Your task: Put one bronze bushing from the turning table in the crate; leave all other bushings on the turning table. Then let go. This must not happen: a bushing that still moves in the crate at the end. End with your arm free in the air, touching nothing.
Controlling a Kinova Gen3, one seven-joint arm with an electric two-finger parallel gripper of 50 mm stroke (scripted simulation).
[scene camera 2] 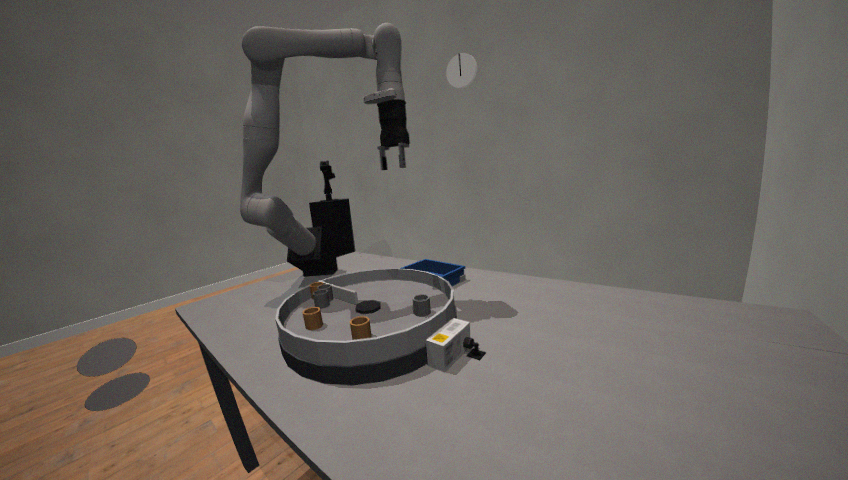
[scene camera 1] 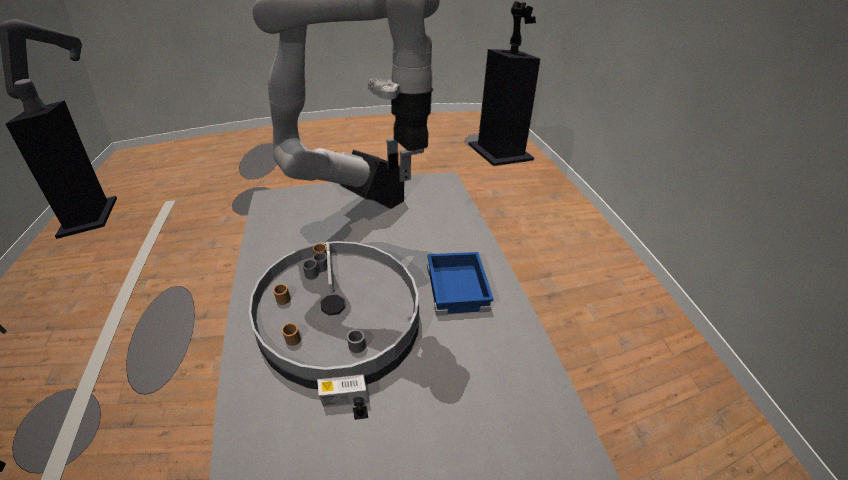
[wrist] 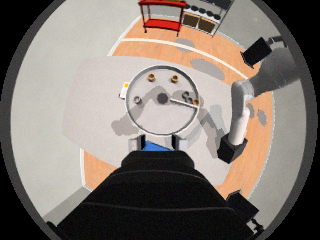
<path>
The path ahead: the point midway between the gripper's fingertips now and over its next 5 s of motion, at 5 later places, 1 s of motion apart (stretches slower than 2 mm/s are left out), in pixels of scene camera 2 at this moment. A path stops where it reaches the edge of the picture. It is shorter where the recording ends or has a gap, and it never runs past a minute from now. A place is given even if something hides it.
The gripper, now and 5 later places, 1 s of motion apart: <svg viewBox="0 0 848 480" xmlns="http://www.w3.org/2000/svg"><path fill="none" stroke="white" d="M393 168L370 188L342 209L311 232L317 250L317 254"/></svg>
</path>
